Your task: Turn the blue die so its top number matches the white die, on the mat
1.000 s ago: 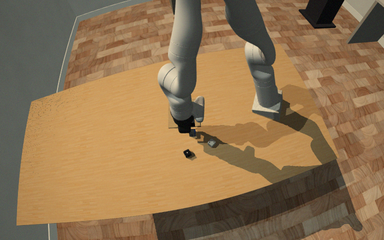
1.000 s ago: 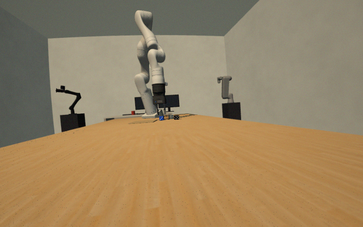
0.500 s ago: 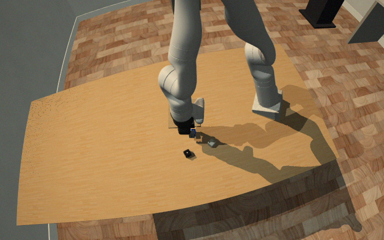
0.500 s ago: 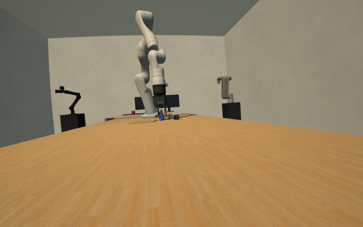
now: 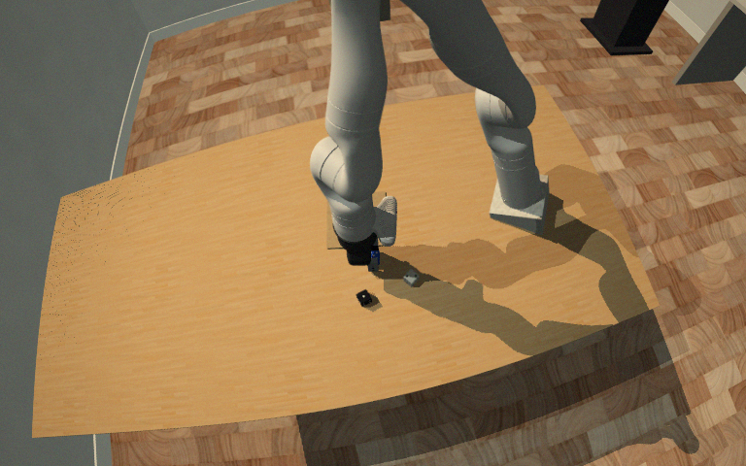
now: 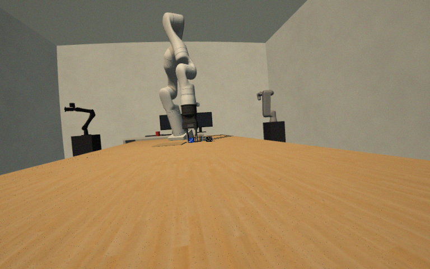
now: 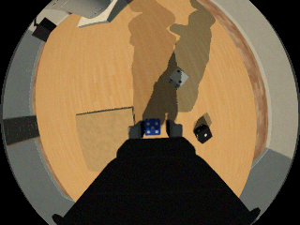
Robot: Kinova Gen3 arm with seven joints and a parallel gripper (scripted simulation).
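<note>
Now: hand 1 cm above the blue die. The rest, counted from my hand: tan mat 2 cm ahead, 11 cm to the right, 2 cm below; then black die 4 cm ahead, 8 cm to the left, 1 cm below; then white die 7 cm behind, 6 cm to the left, 1 cm below.
</note>
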